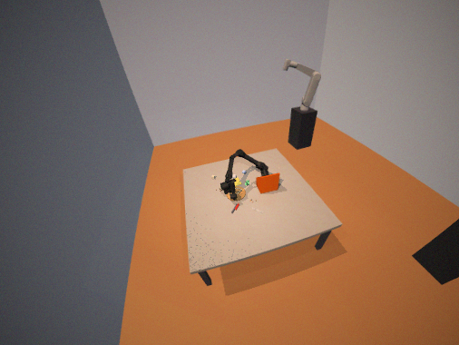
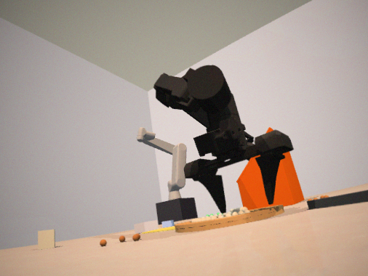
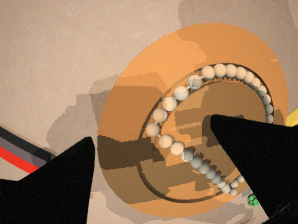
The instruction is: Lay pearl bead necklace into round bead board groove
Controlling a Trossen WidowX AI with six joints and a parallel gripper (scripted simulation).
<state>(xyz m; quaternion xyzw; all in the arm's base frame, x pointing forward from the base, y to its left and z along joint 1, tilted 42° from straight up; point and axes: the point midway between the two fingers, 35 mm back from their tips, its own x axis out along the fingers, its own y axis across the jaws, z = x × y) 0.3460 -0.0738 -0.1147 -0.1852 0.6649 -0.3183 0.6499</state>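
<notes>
The round wooden bead board lies 4 cm behind my gripper tip, 5 cm to the right of it and 1 cm below it. The rest, counted from my gripper tip: tan cube: 13 cm ahead, 38 cm to the right; then yellow flat piece: 10 cm behind, 22 cm to the right, 2 cm below; then red-handled tool: 2 cm ahead, 13 cm to the left, 1 cm below.
</notes>
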